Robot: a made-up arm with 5 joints. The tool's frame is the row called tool. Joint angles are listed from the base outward.
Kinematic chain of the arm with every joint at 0, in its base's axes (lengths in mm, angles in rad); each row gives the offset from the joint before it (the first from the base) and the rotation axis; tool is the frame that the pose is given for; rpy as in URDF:
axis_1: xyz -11 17.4 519.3 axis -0.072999 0.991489 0.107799
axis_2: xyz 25.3 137.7 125 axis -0.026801 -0.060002 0.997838
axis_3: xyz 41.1 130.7 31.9 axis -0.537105 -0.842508 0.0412
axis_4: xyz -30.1 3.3 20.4 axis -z
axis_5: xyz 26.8 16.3 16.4 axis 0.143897 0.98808 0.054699
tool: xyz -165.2 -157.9 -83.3 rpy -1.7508 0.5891 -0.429
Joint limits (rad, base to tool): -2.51..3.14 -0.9..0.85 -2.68..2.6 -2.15..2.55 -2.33..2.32
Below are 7 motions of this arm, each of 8 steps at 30 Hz.
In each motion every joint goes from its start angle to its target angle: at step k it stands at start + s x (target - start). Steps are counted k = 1, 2, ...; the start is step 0. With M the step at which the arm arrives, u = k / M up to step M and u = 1 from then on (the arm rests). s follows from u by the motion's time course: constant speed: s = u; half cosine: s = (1 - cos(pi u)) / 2; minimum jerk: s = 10 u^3 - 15 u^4 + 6 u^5.
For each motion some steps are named. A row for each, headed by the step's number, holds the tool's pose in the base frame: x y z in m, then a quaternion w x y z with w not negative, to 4 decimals.
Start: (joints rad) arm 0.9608 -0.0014 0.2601 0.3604 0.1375
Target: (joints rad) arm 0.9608 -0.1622 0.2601 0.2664 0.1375
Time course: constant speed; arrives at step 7
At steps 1, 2, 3, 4, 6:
1: -0.0351 0.2025 0.6851 0.3652 -0.6361 0.6354 0.2414
2: -0.0334 0.2040 0.6839 0.3619 -0.6364 0.6382 0.2382
3: -0.0317 0.2054 0.6827 0.3586 -0.6366 0.6410 0.2351
4: -0.0300 0.2068 0.6815 0.3553 -0.6367 0.6439 0.2320
6: -0.0265 0.2093 0.6791 0.3487 -0.6369 0.6495 0.2258

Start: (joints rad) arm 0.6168 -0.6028 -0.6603 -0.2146 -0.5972
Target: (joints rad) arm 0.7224 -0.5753 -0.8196 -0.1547 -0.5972
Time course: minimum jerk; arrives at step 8
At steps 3, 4, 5, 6, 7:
3: -0.0302 0.2308 0.5936 0.5780 -0.4663 0.6646 0.0828
4: -0.0294 0.2351 0.5984 0.5667 -0.4530 0.6819 0.0933
5: -0.0280 0.2393 0.6033 0.5547 -0.4394 0.6990 0.1035
6: -0.0268 0.2423 0.6071 0.5450 -0.4290 0.7117 0.1112
7: -0.0260 0.2438 0.6091 0.5399 -0.4236 0.7182 0.1151

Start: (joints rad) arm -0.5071 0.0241 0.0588 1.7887 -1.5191
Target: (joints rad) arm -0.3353 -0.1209 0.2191 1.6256 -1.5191
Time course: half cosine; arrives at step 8
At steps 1, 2, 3, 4, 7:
1: -0.1346 0.2584 0.4913 0.1251 -0.2641 0.3508 -0.8897
2: -0.1312 0.2560 0.4930 0.1221 -0.2673 0.3460 -0.8910
3: -0.1261 0.2523 0.4954 0.1174 -0.2724 0.3385 -0.8930
4: -0.1201 0.2477 0.4981 0.1116 -0.2789 0.3291 -0.8952
7: -0.1064 0.2354 0.5043 0.0963 -0.2968 0.3040 -0.9001

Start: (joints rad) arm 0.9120 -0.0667 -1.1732 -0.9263 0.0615
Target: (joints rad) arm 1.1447 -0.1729 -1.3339 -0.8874 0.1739
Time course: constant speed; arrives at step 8
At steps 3, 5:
3: 0.0031 0.1505 0.5750 0.4657 0.0514 0.5015 0.7273
5: 0.0068 0.1510 0.5776 0.4431 0.0922 0.5271 0.7193

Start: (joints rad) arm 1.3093 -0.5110 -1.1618 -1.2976 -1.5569
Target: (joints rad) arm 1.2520 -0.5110 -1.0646 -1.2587 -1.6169
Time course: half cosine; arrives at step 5
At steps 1, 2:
1: -0.0093 0.3543 0.3433 0.7866 -0.2596 0.5556 -0.0718
2: -0.0066 0.3503 0.3404 0.7915 -0.2704 0.5431 -0.0747

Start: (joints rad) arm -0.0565 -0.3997 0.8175 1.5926 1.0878
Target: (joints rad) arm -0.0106 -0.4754 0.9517 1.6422 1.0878
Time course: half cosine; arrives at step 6
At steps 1, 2, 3, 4, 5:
1: -0.0249 0.4626 0.5972 0.8230 0.0317 0.4937 -0.2793
2: -0.0178 0.4621 0.5918 0.8230 0.0311 0.4870 -0.2908
3: -0.0081 0.4612 0.5844 0.8228 0.0299 0.4778 -0.3063
4: 0.0015 0.4598 0.5768 0.8224 0.0283 0.4685 -0.3216
5: 0.0084 0.4584 0.5712 0.8219 0.0269 0.4615 -0.3327

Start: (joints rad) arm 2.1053 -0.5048 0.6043 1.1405 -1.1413
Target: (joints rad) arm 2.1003 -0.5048 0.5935 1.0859 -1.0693
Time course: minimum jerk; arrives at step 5
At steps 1, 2, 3, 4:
1: -0.0435 0.1807 0.5550 0.0607 0.9839 -0.1547 0.0657
2: -0.0441 0.1816 0.5549 0.0589 0.9826 -0.1657 0.0599
3: -0.0448 0.1829 0.5548 0.0565 0.9805 -0.1812 0.0516
4: -0.0453 0.1840 0.5547 0.0549 0.9788 -0.1922 0.0456

